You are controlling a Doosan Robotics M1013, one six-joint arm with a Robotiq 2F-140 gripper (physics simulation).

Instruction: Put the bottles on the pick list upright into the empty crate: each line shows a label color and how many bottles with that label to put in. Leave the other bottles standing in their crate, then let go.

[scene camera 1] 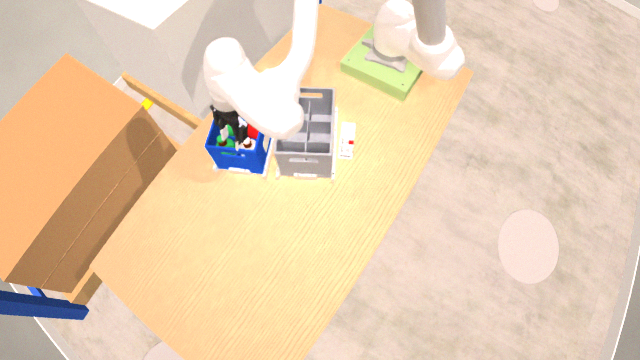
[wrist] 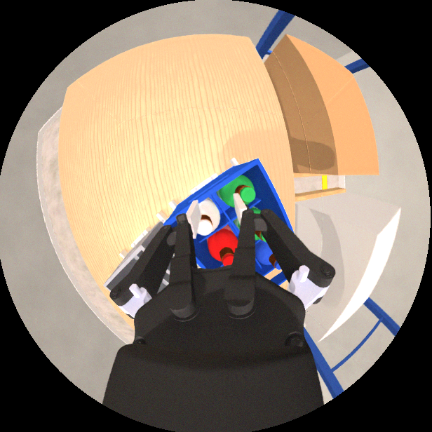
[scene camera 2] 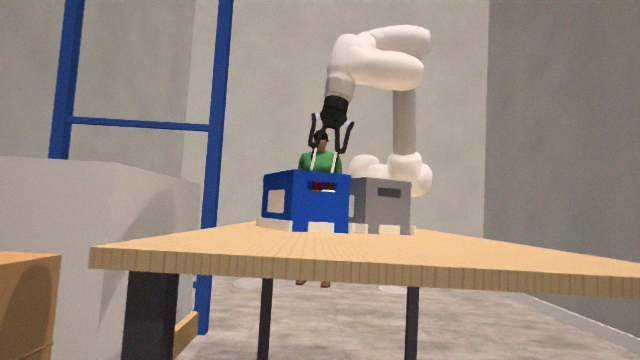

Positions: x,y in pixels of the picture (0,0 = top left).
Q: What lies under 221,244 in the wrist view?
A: A red bottle.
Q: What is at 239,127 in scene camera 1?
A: My gripper.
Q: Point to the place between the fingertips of my gripper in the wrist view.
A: At 216,204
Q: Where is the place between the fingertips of my gripper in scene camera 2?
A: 321,171
